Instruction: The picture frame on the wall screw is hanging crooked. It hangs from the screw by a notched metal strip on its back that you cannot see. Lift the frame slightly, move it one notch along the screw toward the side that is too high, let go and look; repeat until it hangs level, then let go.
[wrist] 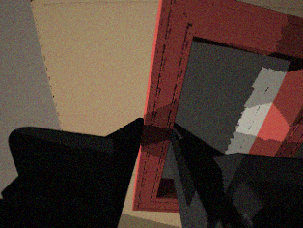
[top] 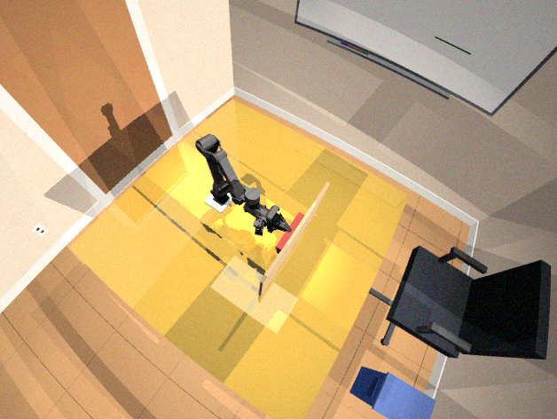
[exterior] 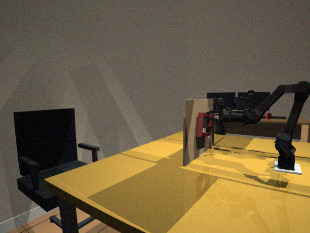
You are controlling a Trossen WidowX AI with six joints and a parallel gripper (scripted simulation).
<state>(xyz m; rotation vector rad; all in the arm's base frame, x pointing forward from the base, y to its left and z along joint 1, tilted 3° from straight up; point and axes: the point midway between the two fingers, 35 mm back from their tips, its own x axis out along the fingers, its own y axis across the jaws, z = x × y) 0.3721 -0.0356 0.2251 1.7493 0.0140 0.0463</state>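
Right now my gripper tip is 5 cm above the red picture frame, 1 cm to the right of it and 1 cm short of it. Also, from my gripper tip: wooden wall panel 7 cm below, 2 cm ahead, 1 cm to the right.
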